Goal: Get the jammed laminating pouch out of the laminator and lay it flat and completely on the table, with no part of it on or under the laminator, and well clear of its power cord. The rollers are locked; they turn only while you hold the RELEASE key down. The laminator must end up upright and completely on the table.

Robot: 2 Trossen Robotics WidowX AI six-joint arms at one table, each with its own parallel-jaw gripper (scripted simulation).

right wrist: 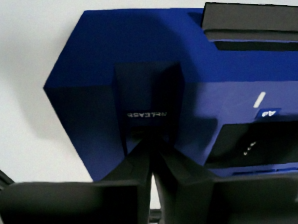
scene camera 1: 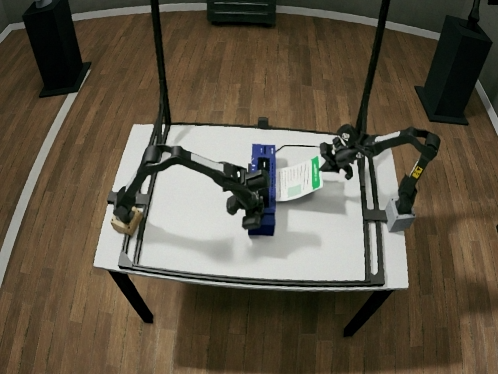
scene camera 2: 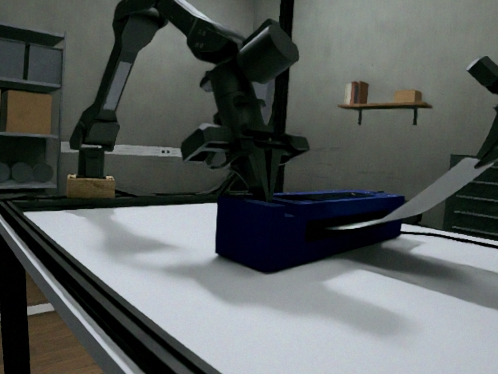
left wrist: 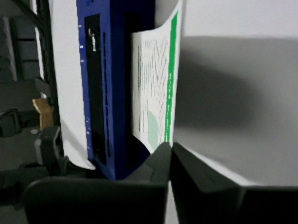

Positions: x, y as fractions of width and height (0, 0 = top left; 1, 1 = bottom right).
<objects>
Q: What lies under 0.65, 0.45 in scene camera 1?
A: The left gripper.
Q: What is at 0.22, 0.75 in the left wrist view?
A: The right gripper.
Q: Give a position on a blue laminator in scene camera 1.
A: At 0.53, 0.42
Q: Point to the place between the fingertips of the right gripper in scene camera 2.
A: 0.54, 0.55
</objects>
